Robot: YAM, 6 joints.
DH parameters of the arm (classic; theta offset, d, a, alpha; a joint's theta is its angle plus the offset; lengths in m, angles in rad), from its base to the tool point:
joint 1: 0 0.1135 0.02 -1.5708
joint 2: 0 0 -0.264 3.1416
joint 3: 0.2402 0 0.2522 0
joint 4: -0.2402 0 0.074 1.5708
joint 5: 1.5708 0 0 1.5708
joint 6: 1.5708 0.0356 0 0
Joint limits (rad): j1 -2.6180..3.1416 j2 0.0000..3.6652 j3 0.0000..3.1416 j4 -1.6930..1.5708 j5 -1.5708..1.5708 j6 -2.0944..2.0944
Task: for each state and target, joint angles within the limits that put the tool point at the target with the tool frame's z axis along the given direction. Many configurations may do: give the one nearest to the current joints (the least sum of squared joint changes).
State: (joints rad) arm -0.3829 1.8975 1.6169 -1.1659 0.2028 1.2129
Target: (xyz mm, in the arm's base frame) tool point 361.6 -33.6 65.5 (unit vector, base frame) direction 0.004 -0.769 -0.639
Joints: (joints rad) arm -0.0172 2.1805 1.2128 -0.5761 0.8772 1.2129
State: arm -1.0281 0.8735 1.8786 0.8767 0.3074 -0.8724
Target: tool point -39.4 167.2 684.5 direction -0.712 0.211 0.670
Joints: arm -1.4830 1.0352 2.4360 0.5565 0.7624 -0.8724
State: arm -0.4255 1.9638 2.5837 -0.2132 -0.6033 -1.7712
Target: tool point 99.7 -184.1 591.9 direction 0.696 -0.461 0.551
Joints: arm -1.1506 1.2373 1.7038 0.1970 -0.4637 -1.7712
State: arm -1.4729 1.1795 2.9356 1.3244 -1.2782 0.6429
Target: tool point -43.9 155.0 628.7 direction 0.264 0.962 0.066
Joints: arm -1.1551 1.5336 3.1389 1.4511 -0.6818 0.6429
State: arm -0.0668 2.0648 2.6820 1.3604 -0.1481 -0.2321
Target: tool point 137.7 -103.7 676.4 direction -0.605 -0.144 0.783
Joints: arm -0.5543 1.8629 2.6639 1.2804 0.4566 -0.2321
